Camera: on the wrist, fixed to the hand. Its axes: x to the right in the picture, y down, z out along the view.
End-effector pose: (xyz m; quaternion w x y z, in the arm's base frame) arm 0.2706 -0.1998 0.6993 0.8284 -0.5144 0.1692 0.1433
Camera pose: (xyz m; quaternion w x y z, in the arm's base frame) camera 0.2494 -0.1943 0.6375 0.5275 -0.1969 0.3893 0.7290
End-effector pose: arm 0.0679 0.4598 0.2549 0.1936 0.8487 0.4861 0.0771
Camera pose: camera 0.1128 0.4448 0.3004 0.1042 0.9560 -0.2644 0.0731
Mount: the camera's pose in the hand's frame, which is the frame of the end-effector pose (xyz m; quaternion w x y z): 0.0077 0.0608 -0.0234 0.7086 0.0407 -0.1135 0.6952
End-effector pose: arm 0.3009 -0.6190 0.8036 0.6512 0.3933 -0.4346 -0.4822
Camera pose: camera 0.3416 -0.6106 0.8543 0.7313 -0.0517 -0.6749 0.0841
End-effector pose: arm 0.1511 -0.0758 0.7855 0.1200 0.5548 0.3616 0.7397
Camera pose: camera 0.1407 -0.1239 0.8289 0.4107 -0.7333 0.1130 -0.5299
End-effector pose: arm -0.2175 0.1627 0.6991 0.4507 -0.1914 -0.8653 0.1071
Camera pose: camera -0.1880 0.2212 0.6964 0.1545 -0.7067 -0.5269 0.4462
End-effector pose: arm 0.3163 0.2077 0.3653 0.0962 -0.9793 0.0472 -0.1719
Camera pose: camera 0.3118 0.1433 0.3770 0.2329 -0.6767 0.6963 0.0543
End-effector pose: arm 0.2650 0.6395 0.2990 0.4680 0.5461 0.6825 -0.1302
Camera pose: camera 0.3064 0.6829 0.3256 0.4774 0.8657 0.0456 0.1433
